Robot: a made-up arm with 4 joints.
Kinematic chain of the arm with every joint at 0, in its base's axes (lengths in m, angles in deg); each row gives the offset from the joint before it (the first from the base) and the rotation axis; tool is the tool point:
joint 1: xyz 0 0 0.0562 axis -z
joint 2: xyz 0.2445 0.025 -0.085 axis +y
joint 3: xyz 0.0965 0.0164 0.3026 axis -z
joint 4: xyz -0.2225 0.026 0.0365 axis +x
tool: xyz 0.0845 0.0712 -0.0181
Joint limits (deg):
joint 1: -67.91..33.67
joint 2: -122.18..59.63
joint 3: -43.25..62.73
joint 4: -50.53..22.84
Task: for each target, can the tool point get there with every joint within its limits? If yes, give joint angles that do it. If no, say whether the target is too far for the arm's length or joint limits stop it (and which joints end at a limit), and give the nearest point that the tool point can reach.
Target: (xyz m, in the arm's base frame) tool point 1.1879 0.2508 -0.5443
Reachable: no: too far | nearest point 0.6288 0.1328 0.0438 | short by 0.820 m
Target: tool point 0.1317 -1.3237 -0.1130
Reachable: no: too far | nearest point 0.3747 -0.2633 0.1464 | short by 1.118 m
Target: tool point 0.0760 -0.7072 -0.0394
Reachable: no: joint limits stop it (at a limit: joint 1, joint 2, joint 3, joint 4) | nearest point 0.3747 -0.2633 0.1464 | short by 0.566 m
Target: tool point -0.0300 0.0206 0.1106
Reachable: yes | joints -51.29 -49.05 -27.73 -42.03
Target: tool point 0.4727 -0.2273 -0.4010
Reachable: no: joint limits stop it (at a limit: joint 1, joint 2, joint 3) | nearest point 0.5661 -0.1361 0.0275 | short by 0.448 m
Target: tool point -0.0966 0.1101 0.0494
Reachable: yes | joints -21.59 -68.19 3.04 -16.19
